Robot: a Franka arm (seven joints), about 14 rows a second.
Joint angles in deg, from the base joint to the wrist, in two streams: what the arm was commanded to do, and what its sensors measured. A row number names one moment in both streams.
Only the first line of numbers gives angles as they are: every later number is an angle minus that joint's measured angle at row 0.
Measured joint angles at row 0:
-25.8, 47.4, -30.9, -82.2, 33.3, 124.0, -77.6
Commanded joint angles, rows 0 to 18:
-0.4, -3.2, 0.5, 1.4, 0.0, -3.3, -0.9
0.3, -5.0, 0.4, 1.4, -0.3, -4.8, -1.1
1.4, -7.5, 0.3, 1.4, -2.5, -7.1, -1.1
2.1, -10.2, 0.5, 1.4, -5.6, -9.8, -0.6
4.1, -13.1, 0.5, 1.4, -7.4, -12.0, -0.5
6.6, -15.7, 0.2, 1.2, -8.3, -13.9, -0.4
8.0, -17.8, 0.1, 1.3, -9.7, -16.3, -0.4
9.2, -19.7, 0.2, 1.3, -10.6, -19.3, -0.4
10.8, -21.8, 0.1, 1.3, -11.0, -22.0, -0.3
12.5, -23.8, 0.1, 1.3, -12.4, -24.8, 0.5
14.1, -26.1, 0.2, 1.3, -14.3, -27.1, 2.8
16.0, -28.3, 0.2, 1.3, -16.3, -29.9, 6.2
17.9, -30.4, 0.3, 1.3, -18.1, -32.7, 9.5
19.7, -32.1, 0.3, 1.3, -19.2, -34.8, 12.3
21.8, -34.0, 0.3, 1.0, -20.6, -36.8, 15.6
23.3, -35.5, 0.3, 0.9, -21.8, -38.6, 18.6
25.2, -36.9, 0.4, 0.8, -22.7, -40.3, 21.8
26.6, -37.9, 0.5, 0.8, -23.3, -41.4, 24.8
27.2, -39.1, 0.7, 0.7, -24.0, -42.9, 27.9
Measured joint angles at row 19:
25.4, -35.7, 0.5, 3.1, -22.0, -41.2, 22.9
